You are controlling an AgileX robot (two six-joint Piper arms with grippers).
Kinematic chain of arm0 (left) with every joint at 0, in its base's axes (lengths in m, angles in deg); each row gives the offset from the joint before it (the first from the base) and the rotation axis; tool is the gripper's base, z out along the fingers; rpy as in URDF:
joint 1: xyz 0 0 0.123 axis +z
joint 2: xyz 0 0 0 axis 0.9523 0.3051 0
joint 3: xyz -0.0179 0.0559 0.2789 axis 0.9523 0.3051 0
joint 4: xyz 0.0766 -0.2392 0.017 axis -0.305 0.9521 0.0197
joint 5: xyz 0 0 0 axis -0.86 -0.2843 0.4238
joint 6: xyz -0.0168 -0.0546 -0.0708 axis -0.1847 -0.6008 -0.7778
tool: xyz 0 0 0 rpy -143.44 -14.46 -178.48
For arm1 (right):
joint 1: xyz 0 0 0.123 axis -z
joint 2: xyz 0 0 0 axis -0.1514 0.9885 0
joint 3: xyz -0.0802 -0.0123 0.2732 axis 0.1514 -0.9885 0
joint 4: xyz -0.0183 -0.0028 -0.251 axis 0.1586 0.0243 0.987
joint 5: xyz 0 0 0 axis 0.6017 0.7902 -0.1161
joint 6: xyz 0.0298 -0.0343 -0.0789 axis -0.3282 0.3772 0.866
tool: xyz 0 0 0 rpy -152.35 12.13 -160.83
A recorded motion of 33 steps. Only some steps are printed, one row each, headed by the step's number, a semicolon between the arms.
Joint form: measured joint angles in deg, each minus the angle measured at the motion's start. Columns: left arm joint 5, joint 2, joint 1, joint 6, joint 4, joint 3; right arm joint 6, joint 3, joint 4, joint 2, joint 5, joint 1.
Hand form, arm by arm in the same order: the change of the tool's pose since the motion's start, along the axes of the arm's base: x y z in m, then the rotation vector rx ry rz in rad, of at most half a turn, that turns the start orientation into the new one. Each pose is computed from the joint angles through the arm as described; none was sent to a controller.
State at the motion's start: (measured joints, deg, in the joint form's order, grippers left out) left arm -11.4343 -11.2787 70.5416 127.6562 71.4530 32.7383; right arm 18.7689 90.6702 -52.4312 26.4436 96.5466 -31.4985
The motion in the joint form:
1: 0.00 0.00 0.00 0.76 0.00 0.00; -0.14 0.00 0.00 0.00 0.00 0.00
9: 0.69 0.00 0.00 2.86 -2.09 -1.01; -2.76 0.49 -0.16 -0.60 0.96 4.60
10: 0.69 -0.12 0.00 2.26 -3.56 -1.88; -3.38 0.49 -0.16 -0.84 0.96 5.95
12: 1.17 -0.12 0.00 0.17 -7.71 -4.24; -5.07 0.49 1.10 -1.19 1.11 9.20
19: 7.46 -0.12 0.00 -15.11 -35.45 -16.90; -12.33 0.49 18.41 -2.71 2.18 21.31
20: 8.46 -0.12 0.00 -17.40 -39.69 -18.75; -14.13 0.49 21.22 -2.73 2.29 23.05
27: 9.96 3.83 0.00 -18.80 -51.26 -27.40; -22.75 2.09 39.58 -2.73 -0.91 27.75
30: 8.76 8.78 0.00 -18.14 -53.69 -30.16; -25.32 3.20 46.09 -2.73 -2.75 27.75
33: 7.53 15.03 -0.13 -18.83 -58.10 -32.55; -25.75 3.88 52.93 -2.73 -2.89 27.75
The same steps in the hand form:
1: 0.0000 0.0000 0.0000 0.0045 -0.0125 -0.0005; 0.0000 0.0000 0.0000 -0.0005 0.0024 -0.0004
9: 0.0012 0.0001 0.0015 0.0547 -0.0645 -0.0052; 0.0189 -0.0159 0.0065 0.0148 0.0371 -0.0759
10: 0.0012 -0.0001 0.0040 0.0743 -0.0728 -0.0141; 0.0241 -0.0212 0.0078 0.0162 0.0441 -0.1011
12: 0.0028 0.0001 0.0094 0.1320 -0.0817 -0.0281; 0.0354 -0.0342 0.0084 0.0034 0.0575 -0.1485
19: 0.0172 0.0139 0.0339 0.5300 -0.0928 0.0470; 0.0606 -0.0912 -0.0034 -0.2081 0.0372 -0.2195
20: 0.0197 0.0175 0.0386 0.5881 -0.0994 0.0758; 0.0637 -0.1001 -0.0066 -0.2479 0.0509 -0.2336
27: 0.0429 0.0277 0.0582 0.7743 -0.1842 0.1214; 0.0750 -0.1333 -0.0216 -0.5215 0.0284 -0.2800
30: 0.0635 0.0289 0.0511 0.8234 -0.1535 0.0789; 0.0785 -0.1389 -0.0237 -0.6157 -0.0129 -0.2867
33: 0.0883 0.0316 0.0329 0.8976 -0.0785 0.0256; 0.0786 -0.1451 -0.0269 -0.7090 -0.0726 -0.2480

